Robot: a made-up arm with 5 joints. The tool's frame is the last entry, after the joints. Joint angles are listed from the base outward.
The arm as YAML. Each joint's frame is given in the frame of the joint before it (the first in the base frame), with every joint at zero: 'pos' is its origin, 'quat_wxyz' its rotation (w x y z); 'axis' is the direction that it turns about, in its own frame. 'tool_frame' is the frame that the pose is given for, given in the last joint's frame.
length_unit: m
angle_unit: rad
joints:
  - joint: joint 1
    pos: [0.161, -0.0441, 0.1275]
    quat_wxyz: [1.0, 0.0, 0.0, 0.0]
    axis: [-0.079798, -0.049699, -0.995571]
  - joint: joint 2
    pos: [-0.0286, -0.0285, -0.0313]
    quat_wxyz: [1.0, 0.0, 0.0, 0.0]
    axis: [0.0, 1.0, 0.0]
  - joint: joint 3
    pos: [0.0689, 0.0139, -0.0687]
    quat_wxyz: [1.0, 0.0, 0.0, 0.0]
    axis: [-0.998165, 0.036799, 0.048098]
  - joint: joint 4
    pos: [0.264, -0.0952, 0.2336]
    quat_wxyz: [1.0, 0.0, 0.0, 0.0]
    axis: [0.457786, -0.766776, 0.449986]
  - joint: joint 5
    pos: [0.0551, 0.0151, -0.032]
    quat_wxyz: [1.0, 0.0, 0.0, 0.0]
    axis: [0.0, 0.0, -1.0]
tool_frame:
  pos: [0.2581, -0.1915, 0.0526]
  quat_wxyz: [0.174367, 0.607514, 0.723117, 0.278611]
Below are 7 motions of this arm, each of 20 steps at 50 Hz.
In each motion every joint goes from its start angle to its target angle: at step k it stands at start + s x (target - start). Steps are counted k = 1, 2, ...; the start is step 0. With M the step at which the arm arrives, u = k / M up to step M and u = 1 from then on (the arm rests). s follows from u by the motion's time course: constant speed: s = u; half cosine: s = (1 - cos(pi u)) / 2; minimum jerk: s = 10 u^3 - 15 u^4 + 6 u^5.
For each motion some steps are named. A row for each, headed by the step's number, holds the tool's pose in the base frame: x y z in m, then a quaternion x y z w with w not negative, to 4 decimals.
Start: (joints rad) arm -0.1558 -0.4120 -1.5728 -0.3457 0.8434
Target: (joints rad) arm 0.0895 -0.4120 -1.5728 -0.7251 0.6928
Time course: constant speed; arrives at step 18
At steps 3, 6, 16, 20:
3: 0.6759 -0.3141 -0.2067 -0.7410 -0.3669 -0.4271 0.3659
6: 0.6668 -0.3399 -0.2047 -0.7487 -0.3757 -0.4189 0.3505
16: 0.6282 -0.4201 -0.1979 -0.7730 -0.4016 -0.3848 0.3051
20: 0.6190 -0.4350 -0.1966 -0.7776 -0.4060 -0.3769 0.2973

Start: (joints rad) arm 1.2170 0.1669 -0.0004 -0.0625 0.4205
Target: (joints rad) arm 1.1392 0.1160 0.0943 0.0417 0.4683
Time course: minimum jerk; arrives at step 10
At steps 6, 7, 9, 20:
6: 0.0436 -0.6627 0.2958 0.9429 0.0822 0.0163 0.3223
7: 0.0551 -0.6609 0.3046 0.9391 0.0890 0.0182 0.3315
9: 0.0667 -0.6588 0.3133 0.9351 0.0959 0.0203 0.3406
20: 0.0673 -0.6587 0.3138 0.9349 0.0963 0.0204 0.3411

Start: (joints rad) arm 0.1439 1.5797 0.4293 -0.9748 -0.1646
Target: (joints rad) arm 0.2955 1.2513 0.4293 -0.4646 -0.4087
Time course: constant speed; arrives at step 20
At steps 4, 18, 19, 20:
4: 0.3014 -0.3571 -0.4669 -0.3773 -0.5880 0.5986 0.3919
18: 0.4135 -0.3114 -0.4900 -0.5024 -0.6812 0.3478 0.4031
19: 0.4245 -0.3082 -0.4890 -0.5082 -0.6876 0.3291 0.4009
20: 0.4358 -0.3050 -0.4875 -0.5135 -0.6938 0.3103 0.3983

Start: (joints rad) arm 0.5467 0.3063 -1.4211 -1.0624 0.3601
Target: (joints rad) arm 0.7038 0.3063 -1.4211 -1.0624 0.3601
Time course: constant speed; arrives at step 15
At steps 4, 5, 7, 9, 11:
4: 0.1494 -0.5010 -0.4299 -0.8721 -0.2201 -0.1532 0.4094
5: 0.1449 -0.5013 -0.4295 -0.8733 -0.2158 -0.1555 0.4082
7: 0.1360 -0.5018 -0.4288 -0.8758 -0.2070 -0.1600 0.4057
9: 0.1270 -0.5021 -0.4280 -0.8781 -0.1982 -0.1645 0.4031
11: 0.1180 -0.5022 -0.4273 -0.8804 -0.1894 -0.1690 0.4006

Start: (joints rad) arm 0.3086 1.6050 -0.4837 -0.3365 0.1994
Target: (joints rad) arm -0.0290 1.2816 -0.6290 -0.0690 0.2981
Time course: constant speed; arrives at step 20
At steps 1, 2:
1: -0.0268 -0.4693 -0.4509 -0.7857 -0.3085 0.2944 0.4481
2: -0.0131 -0.4741 -0.4519 -0.7906 -0.3144 0.2877 0.4396

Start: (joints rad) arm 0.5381 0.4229 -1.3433 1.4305 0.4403
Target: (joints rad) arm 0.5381 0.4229 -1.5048 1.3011 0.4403
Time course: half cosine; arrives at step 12
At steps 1, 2, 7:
1: 0.2448 -0.6829 -0.3084 0.4881 -0.2745 0.8026 0.2057
2: 0.2445 -0.6808 -0.3124 0.4890 -0.2772 0.8017 0.2033
7: 0.2427 -0.6549 -0.3560 0.4989 -0.3067 0.7914 0.1753

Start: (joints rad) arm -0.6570 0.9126 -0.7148 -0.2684 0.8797
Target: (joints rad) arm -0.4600 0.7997 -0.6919 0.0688 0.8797
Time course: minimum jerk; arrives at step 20
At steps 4, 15, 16, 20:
4: 0.5298 -0.3812 -0.2885 -0.7759 -0.5560 0.2789 0.1053
15: 0.5081 -0.4031 -0.2976 -0.8634 -0.4750 0.0952 0.1408
16: 0.5075 -0.4042 -0.2978 -0.8670 -0.4701 0.0849 0.1419
20: 0.5066 -0.4055 -0.2981 -0.8714 -0.4636 0.0718 0.1432

